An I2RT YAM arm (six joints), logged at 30 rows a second.
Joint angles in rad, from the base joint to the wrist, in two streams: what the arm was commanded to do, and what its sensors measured. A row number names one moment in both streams.
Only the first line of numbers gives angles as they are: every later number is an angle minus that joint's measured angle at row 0.
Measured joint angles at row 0:
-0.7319 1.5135 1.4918 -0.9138 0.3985 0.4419
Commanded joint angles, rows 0 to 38:
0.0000 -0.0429 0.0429 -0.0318 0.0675 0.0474
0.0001 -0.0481 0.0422 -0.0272 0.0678 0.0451
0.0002 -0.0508 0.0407 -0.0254 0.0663 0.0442
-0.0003 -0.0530 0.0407 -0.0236 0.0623 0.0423
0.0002 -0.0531 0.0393 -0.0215 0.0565 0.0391
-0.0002 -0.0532 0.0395 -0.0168 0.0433 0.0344
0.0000 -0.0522 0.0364 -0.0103 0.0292 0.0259
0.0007 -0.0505 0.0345 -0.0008 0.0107 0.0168
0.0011 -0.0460 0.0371 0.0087 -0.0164 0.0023
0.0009 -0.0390 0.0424 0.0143 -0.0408 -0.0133
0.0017 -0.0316 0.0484 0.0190 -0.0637 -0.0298
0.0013 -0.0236 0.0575 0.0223 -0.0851 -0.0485
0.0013 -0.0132 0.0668 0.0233 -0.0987 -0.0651
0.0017 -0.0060 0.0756 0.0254 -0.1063 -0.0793
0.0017 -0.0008 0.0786 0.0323 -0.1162 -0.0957
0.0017 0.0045 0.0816 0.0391 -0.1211 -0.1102
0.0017 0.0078 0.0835 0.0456 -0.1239 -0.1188
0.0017 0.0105 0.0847 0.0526 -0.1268 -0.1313
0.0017 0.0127 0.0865 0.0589 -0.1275 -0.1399
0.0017 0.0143 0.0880 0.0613 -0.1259 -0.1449
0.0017 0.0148 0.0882 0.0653 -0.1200 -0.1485
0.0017 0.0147 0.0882 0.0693 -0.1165 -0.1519
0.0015 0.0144 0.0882 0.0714 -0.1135 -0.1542
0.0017 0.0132 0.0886 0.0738 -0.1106 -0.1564
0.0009 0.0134 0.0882 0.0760 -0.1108 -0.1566
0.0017 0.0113 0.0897 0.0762 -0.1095 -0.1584
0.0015 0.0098 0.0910 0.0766 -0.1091 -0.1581
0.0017 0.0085 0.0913 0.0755 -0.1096 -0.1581
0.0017 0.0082 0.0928 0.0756 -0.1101 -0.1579
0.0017 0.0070 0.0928 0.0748 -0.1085 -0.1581
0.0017 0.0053 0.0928 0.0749 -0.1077 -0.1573
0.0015 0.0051 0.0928 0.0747 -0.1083 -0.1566
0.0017 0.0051 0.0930 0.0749 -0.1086 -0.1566
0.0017 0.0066 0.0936 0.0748 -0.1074 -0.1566
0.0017 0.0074 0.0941 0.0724 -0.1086 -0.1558
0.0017 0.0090 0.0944 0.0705 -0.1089 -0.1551
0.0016 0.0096 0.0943 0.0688 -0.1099 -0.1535
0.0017 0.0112 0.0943 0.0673 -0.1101 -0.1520
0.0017 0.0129 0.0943 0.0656 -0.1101 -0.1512
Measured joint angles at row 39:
0.0008 0.0107 0.0579 0.0618 -0.1092 -0.1560
